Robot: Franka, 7 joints.
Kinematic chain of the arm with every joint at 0, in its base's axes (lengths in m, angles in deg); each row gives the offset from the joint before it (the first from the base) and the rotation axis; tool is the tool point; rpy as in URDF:
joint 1: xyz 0 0 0.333 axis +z
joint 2: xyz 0 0 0 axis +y
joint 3: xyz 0 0 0.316 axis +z
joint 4: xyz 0.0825 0 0 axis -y
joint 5: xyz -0.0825 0 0.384 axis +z
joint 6: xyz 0 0 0 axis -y
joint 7: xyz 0.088 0 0 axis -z
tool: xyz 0 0 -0.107 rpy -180 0 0
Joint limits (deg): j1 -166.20..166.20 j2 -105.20..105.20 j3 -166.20..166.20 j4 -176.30..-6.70 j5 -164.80..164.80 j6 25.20..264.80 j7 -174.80..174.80
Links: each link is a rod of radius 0.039 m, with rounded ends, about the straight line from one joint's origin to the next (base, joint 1, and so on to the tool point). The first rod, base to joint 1, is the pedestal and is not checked.
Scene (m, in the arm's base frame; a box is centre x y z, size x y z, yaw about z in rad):
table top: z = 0
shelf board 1: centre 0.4 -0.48 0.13 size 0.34 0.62 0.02 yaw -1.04
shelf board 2: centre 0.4 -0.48 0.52 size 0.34 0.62 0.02 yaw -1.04
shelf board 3: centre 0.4 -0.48 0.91 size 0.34 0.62 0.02 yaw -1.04
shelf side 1: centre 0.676 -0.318 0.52 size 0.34 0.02 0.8 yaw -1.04
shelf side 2: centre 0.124 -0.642 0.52 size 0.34 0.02 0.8 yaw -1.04
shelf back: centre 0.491 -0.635 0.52 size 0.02 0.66 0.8 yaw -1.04
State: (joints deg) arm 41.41 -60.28 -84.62 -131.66 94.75 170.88 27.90
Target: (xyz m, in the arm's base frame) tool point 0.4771 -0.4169 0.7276
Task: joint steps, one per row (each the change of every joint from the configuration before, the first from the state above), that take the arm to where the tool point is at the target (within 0.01 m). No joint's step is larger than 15 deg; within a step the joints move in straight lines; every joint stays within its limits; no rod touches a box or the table.
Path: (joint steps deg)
1: -8.84 -4.65 6.98 -10.56 4.15 4.79 0.00
2: -8.84 -4.66 6.98 -10.55 4.15 4.80 0.00
3: -8.84 -4.65 6.97 -10.56 4.16 4.79 0.00
4: 13.16 0.19 8.22 11.63 -4.66 -9.73 0.00
5: 13.15 0.20 8.21 11.63 -4.66 -9.74 0.00
6: 13.15 0.20 8.22 11.63 -4.66 -9.74 0.00
7: 4.76 6.78 -9.13 11.37 -1.19 0.48 0.00
8: 4.75 6.77 -9.14 11.37 -1.19 0.47 0.00
9: 4.76 6.78 -9.13 11.37 -1.19 0.48 0.00
10: 4.76 6.77 -9.13 11.38 -1.19 0.47 0.00

